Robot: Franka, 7 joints.
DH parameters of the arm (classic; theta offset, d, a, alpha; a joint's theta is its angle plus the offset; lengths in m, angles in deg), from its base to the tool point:
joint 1: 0 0.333 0 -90
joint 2: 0 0 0 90
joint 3: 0 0.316 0.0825 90
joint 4: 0 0 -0.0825 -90
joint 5: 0 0.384 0 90
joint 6: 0 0 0.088 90
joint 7: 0 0.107 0 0
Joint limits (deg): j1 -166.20..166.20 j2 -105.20..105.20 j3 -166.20..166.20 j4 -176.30..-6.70 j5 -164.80..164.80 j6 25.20..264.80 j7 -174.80..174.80
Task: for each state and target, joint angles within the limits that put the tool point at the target. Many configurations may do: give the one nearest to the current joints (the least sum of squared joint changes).
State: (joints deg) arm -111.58 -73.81 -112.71 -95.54 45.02 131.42 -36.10
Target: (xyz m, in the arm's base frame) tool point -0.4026 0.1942 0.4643
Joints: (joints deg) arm -120.59 -79.50 -79.16 -134.30 43.61 109.15 -36.10
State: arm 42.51 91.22 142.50 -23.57 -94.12 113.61 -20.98
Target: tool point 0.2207 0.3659 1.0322
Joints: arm 34.07 58.60 163.97 -51.57 -89.42 113.29 -20.98
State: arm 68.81 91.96 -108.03 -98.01 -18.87 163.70 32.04
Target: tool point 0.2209 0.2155 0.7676
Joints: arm 104.68 105.20 -150.54 -133.74 -17.75 151.00 32.04
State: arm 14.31 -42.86 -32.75 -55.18 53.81 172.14 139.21
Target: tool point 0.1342 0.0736 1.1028
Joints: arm 24.94 -32.89 5.63 -74.46 53.56 163.54 139.21
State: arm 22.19 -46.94 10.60 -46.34 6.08 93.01 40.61
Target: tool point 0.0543 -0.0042 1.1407
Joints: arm 20.96 -26.79 -3.92 -41.71 3.72 109.57 40.61
